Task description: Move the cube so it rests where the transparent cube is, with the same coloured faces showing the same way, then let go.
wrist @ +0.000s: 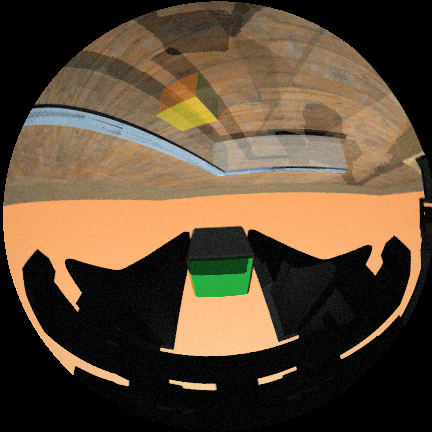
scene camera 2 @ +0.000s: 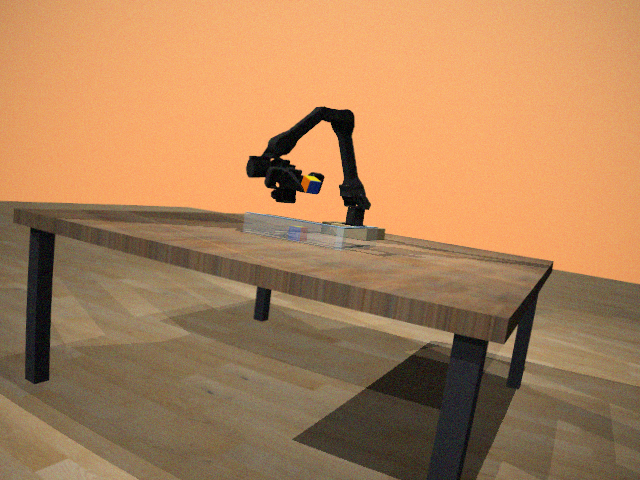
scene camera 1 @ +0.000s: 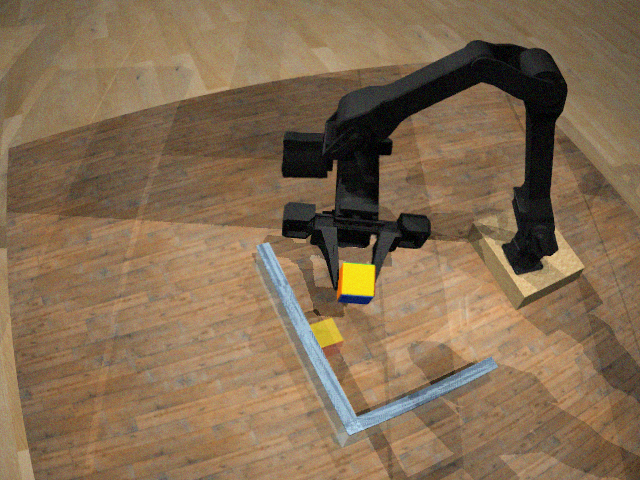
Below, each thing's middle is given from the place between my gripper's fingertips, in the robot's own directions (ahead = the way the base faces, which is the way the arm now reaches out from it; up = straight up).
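Labels:
The transparent cube (scene camera 1: 328, 336) is 12 cm below my hand and 2 cm ahead of it. I see the grey L-shaped rail (scene camera 1: 349, 429) too, and that one is 11 cm below my hand, 5 cm behind it and 1 cm to the right of it.

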